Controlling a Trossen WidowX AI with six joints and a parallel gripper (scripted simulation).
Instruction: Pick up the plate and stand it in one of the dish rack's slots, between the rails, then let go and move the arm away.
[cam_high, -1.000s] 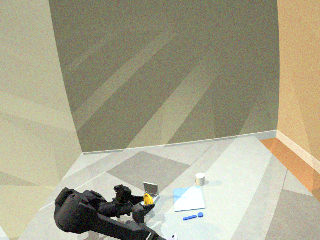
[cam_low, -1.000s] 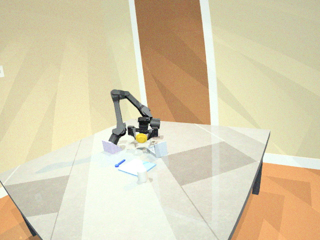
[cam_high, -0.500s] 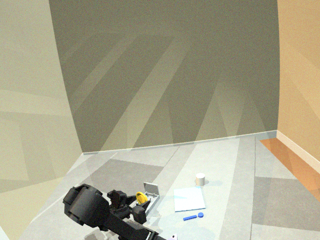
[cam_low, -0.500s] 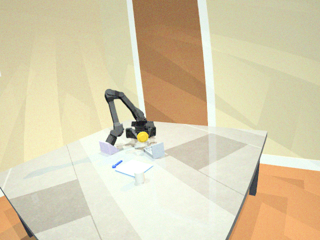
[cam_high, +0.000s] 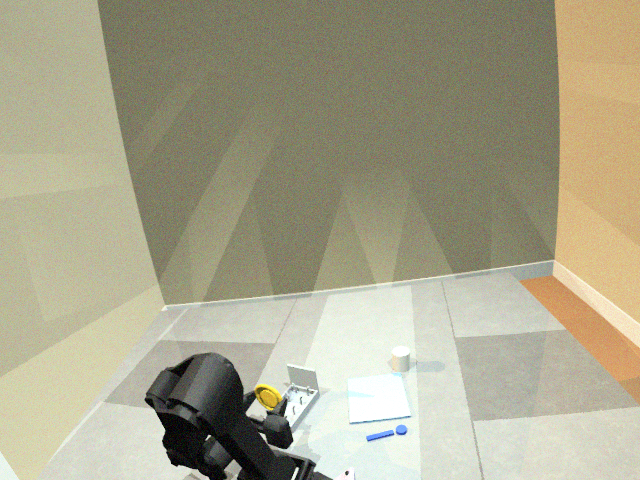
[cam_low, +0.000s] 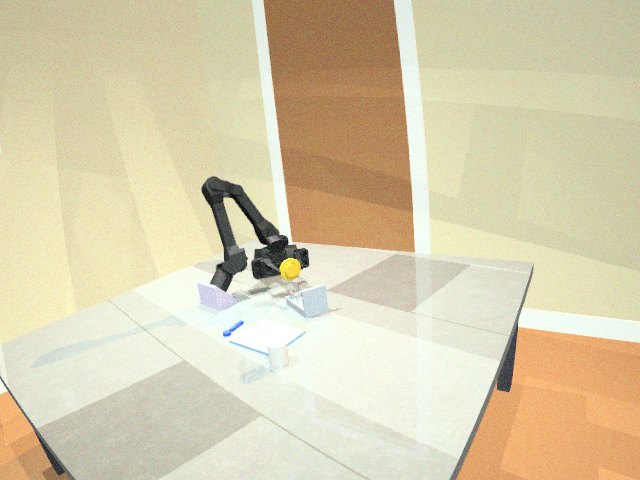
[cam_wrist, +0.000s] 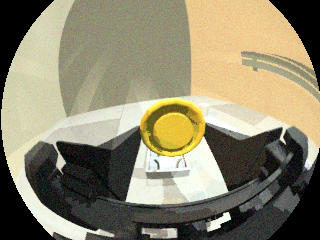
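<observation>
Right now the grey dish rack is 80 mm below my gripper tip, 60 mm ahead of it and 10 mm to the right of it. The rest, counted from my gripper tip: white cup 260 mm to the right, 210 mm ahead, 70 mm below; yellow plate 10 mm behind; blue spoon 230 mm to the right, 100 mm below, 10 mm behind.
</observation>
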